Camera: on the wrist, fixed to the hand. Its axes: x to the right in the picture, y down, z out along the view.
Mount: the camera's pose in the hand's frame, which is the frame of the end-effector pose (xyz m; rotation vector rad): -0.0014 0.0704 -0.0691 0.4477 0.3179 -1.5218
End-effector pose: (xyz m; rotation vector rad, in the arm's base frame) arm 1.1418 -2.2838 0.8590 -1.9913 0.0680 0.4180
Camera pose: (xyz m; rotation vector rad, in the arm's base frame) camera 1.1423 -2.3765 0.8254 -1.1697 -0.9957 -0.8217
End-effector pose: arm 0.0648 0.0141 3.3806 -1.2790 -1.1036 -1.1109
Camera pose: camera 0.1338 -0.0556 3.3696 0.3239 -1.9380 -1.8404
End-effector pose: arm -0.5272 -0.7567 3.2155 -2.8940 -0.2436 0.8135
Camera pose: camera -0.4836 -0.8312 3.2632 -1.5768 -1.6085 0.0577
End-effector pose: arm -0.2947 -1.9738 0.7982 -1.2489 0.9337 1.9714
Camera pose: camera -0.3165 -2.0700 0.7951 -1.3273 0.2510 0.3624
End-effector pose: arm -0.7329 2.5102 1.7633 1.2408 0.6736 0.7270
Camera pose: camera -0.7967 2.5611 1.8187 0.6451 1.7815 -0.5513
